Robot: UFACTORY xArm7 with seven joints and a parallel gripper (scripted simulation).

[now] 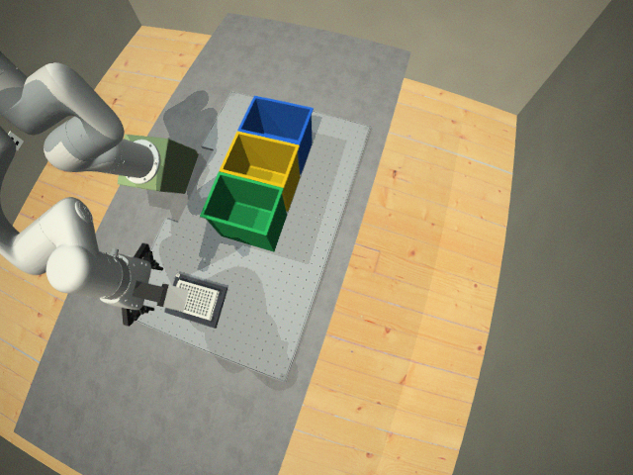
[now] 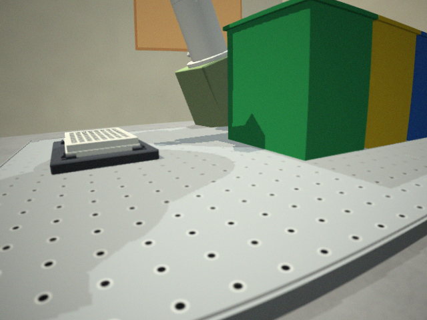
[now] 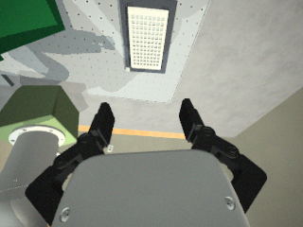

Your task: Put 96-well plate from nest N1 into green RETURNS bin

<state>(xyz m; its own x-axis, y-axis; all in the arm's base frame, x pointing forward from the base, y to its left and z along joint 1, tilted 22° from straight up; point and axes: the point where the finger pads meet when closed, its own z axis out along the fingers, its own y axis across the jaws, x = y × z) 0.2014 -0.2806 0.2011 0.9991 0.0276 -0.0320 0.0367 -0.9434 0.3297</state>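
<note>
Right now my hand is 20 mm short of the white 96-well plate and 220 mm above it. The rest, counted from my hand: yellow bin 140 mm ahead, 390 mm to the left, 150 mm below; dark plate nest 20 mm ahead, 240 mm below; green bin 130 mm ahead, 260 mm to the left, 150 mm below.
</note>
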